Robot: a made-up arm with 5 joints.
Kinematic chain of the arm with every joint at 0, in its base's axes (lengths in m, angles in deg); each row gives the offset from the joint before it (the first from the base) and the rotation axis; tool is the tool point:
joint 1: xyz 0 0 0.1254 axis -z
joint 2: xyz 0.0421 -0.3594 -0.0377 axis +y
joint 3: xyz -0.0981 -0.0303 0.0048 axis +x
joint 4: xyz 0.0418 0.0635 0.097 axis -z
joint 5: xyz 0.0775 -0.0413 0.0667 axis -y
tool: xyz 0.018 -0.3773 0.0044
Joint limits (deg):
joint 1: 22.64..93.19
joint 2: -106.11..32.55
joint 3: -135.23..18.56
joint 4: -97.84..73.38
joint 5: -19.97..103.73
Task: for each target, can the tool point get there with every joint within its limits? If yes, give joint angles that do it. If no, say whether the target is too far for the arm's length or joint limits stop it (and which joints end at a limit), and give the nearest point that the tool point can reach.
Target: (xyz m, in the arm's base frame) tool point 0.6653 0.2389 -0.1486
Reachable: no: joint limits stop it (at a limit: joint 1, joint 4) | nearest point 0.2811 -0.2417 -0.0651 | short by 0.621 m
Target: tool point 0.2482 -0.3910 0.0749
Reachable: yes | joints 31.11 0.80 -74.51 -77.07 17.19
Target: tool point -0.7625 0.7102 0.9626
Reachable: no: too far | nearest point -0.5407 0.2794 0.4469 | short by 0.708 m
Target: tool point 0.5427 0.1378 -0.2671
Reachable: no: joint limits stop it (at a limit: joint 1, joint 2, joint 4) | nearest point 0.2495 -0.2305 -0.1215 | short by 0.493 m
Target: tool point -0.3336 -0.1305 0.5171
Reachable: yes | joints 55.05 21.50 -67.38 43.27 13.95
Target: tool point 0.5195 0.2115 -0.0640
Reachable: no: joint limits stop it (at a limit: joint 1, joint 2, joint 3) | nearest point 0.1977 -0.1412 0.0601 | short by 0.493 m
